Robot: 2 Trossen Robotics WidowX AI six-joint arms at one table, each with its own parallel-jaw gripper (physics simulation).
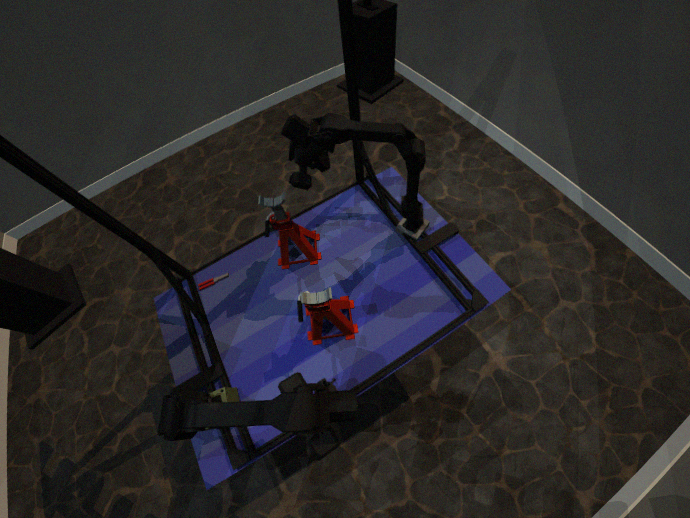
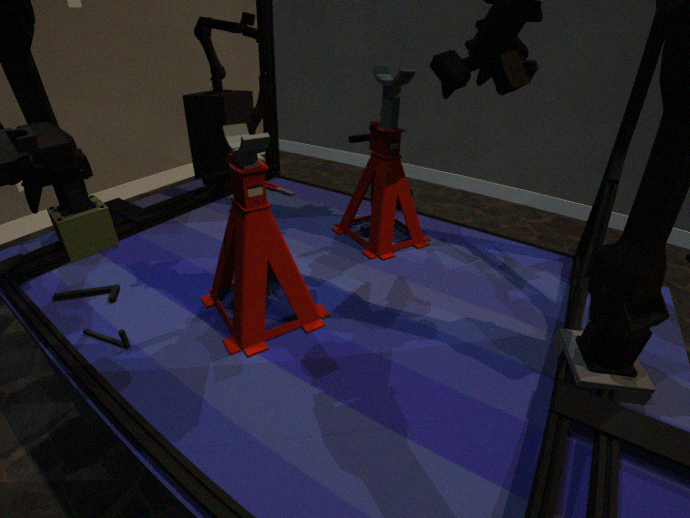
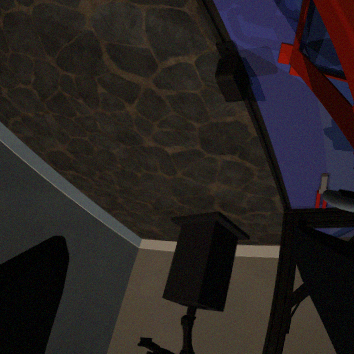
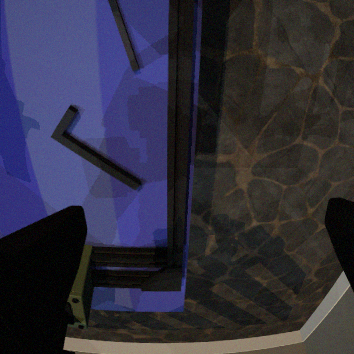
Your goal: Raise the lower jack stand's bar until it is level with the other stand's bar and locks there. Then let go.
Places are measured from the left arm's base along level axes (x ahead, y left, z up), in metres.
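Where they show: left gripper, between the fingertips: (image 1: 290,171) (image 2: 461,90) (image 3: 181,245); right gripper, between the fingertips: (image 4: 209,216); left arm's base, origin of its link: (image 1: 412,224) (image 2: 604,356); right arm's base, origin of its link: (image 2: 76,207).
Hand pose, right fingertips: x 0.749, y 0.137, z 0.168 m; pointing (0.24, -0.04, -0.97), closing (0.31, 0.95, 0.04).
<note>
Each offset is from my right fingertips to the top centre of the thing. "*": to the spot under its first point. Level surfaces: height alone.
Two red jack stands stand on the blue mat {dz -0.197 m} (image 1: 389,290) (image 2: 423,390). The near stand (image 1: 331,319) (image 2: 253,261) has its grey saddle {dx -0.252, dy -0.169, dz +0.077 m} (image 1: 315,296) (image 2: 248,146) low, just above its red collar. The far stand (image 1: 294,241) (image 2: 384,200) (image 3: 326,70) has its grey bar {dx -0.402, dy -0.466, dz +0.141 m} (image 2: 389,106) raised, with the saddle {* dx -0.401, dy -0.476, dz +0.119 m} (image 1: 271,200) (image 2: 392,75) well above the collar. My left gripper (image 1: 309,170) (image 2: 479,77) (image 3: 181,245) is open and empty, high up beside the far stand's saddle. My right gripper (image 1: 311,384) (image 4: 209,216) is open and empty, low over the mat's front edge, apart from the near stand.
Two dark L-shaped keys {dx +0.051, dy -0.105, dz -0.188 m} (image 2: 88,291) {dx -0.059, dy -0.036, dz -0.166 m} (image 2: 108,337) (image 4: 95,154) (image 4: 124,35) lie on the mat near my right arm. A red-handled tool {dx -0.082, dy -0.667, dz -0.190 m} (image 1: 212,281) (image 2: 276,188) lies at the mat's far side. A black frame rail (image 1: 446,261) (image 4: 179,140) borders the mat. A black tower (image 1: 370,44) (image 2: 213,127) (image 3: 201,260) stands behind.
</note>
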